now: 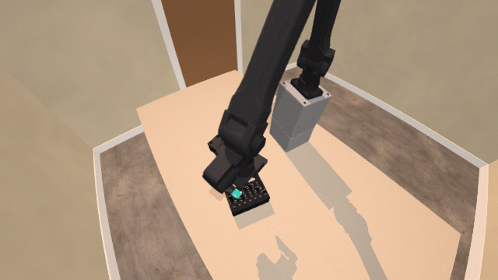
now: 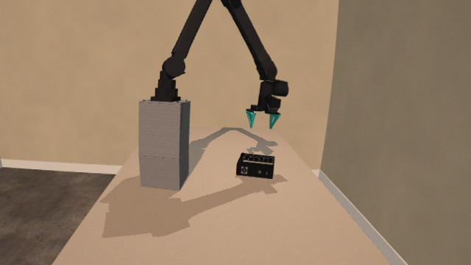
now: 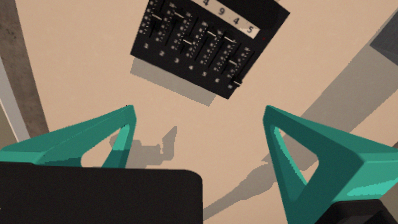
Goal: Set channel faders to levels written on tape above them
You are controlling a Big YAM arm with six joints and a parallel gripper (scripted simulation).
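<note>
Now: hand 14 cm above the channel 2 fader cap, 4 cm to the left of it and 3 cm short of it. Round my hand: channel 4 fader cap: 14 cm below, 4 cm to the right, 1 cm behind; then channel 5 fader cap: 14 cm below, 4 cm to the right, 3 cm behind; then channel 3 fader cap: 14 cm below, 1 cm to the right, 1 cm ahead.
</note>
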